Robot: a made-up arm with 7 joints. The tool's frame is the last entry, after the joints.
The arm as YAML. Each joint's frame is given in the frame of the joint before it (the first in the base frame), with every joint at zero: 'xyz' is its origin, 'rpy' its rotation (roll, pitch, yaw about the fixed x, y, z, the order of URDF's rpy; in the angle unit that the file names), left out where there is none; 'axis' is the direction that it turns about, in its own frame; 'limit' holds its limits. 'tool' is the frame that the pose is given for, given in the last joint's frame.
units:
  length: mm
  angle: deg
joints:
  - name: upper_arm
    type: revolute
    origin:
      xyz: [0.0, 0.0, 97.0]
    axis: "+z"
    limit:
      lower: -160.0
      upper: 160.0
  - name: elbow
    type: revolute
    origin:
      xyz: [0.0, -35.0, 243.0]
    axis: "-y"
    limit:
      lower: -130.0
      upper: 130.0
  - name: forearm
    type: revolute
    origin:
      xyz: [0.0, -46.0, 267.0]
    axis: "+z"
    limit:
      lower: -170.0
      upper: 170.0
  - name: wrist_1
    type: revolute
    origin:
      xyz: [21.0, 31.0, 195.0]
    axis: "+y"
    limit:
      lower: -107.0
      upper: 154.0
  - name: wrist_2
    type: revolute
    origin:
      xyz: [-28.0, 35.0, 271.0]
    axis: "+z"
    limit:
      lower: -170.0
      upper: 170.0
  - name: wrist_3
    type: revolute
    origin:
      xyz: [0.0, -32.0, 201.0]
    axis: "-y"
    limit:
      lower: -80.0
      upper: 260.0
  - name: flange
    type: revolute
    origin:
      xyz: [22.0, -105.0, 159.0]
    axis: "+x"
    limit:
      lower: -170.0
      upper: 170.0
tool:
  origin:
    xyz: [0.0, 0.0, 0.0]
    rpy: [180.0, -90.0, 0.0]
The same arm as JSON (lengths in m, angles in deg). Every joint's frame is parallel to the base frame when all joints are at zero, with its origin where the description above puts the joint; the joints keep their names.
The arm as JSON. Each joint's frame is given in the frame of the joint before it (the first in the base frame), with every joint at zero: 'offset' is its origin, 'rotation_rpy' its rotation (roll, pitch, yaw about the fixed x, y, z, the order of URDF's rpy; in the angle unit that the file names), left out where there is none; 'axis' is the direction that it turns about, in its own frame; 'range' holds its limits. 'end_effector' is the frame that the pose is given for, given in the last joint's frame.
{"length_unit": "m", "angle_unit": "deg", "chain": [
  {"id": "upper_arm", "offset": [0.0, 0.0, 0.097], "axis": [0.0, 0.0, 1.0], "range": [-160.0, 160.0]},
  {"id": "elbow", "offset": [0.0, -0.035, 0.243], "axis": [0.0, -1.0, 0.0], "range": [-130.0, 130.0]},
  {"id": "forearm", "offset": [0.0, -0.046, 0.267], "axis": [0.0, 0.0, 1.0], "range": [-170.0, 170.0]},
  {"id": "wrist_1", "offset": [0.021, 0.031, 0.195], "axis": [0.0, 1.0, 0.0], "range": [-107.0, 154.0]},
  {"id": "wrist_2", "offset": [-0.028, 0.035, 0.271], "axis": [0.0, 0.0, 1.0], "range": [-170.0, 170.0]},
  {"id": "wrist_3", "offset": [0.0, -0.032, 0.201], "axis": [0.0, -1.0, 0.0], "range": [-80.0, 260.0]},
  {"id": "flange", "offset": [0.022, -0.105, 0.159], "axis": [1.0, 0.0, 0.0], "range": [-170.0, 170.0]}
], "end_effector": {"offset": [0.0, 0.0, 0.0], "rotation_rpy": [180.0, -90.0, 0.0]}}

